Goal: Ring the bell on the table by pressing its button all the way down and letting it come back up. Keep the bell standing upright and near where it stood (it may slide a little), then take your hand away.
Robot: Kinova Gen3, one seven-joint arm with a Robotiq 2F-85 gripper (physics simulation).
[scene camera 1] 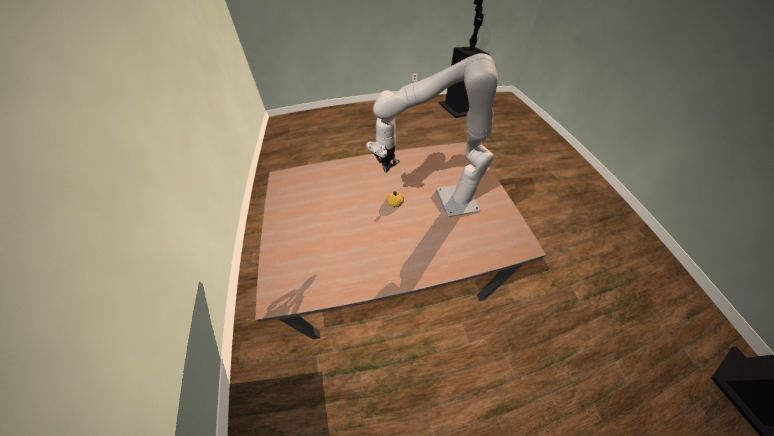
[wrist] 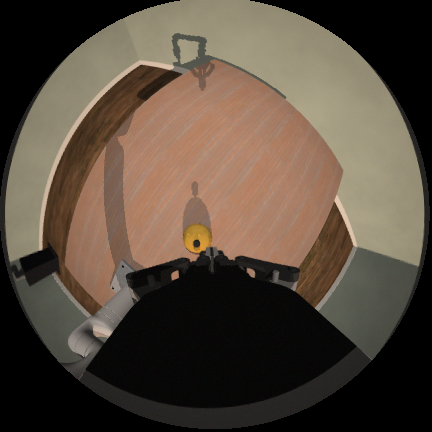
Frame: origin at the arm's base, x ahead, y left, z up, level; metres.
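Seen in the pictures: gripper, between the fingertips: [scene camera 1: 386, 171] [wrist: 210, 253]; arm's base, origin of its link: [scene camera 1: 461, 197].
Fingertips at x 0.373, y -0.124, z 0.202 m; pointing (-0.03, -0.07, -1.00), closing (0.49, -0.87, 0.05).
Observation:
Offsets run from my fingertips to a thing's top centre. Level surfaces: height alone.
A yellow, dome-shaped bell {0.043 m back, 0.006 m left, 0.152 m down} [scene camera 1: 394, 199] [wrist: 197, 237] stands upright on the wooden table {0.218 m down} [scene camera 1: 314, 232] [wrist: 235, 135]. Its small black button {0.043 m back, 0.006 m left, 0.152 m down} [scene camera 1: 394, 192] [wrist: 196, 243] shows on top. My gripper [scene camera 1: 386, 169] [wrist: 210, 253] is shut, with nothing between its fingers. It hangs above the table, apart from the bell, towards the table's back edge in the scene view. In the wrist view the bell lies just ahead of the fingertips and a little to the left. The fingers do not touch it.
The arm's grey base plate [scene camera 1: 452, 207] [wrist: 119, 278] is fixed to the table, right of the bell in the scene view. A black pedestal [scene camera 1: 458, 97] [wrist: 39, 266] stands on the floor behind the table. Shadows of the arm fall across the table top.

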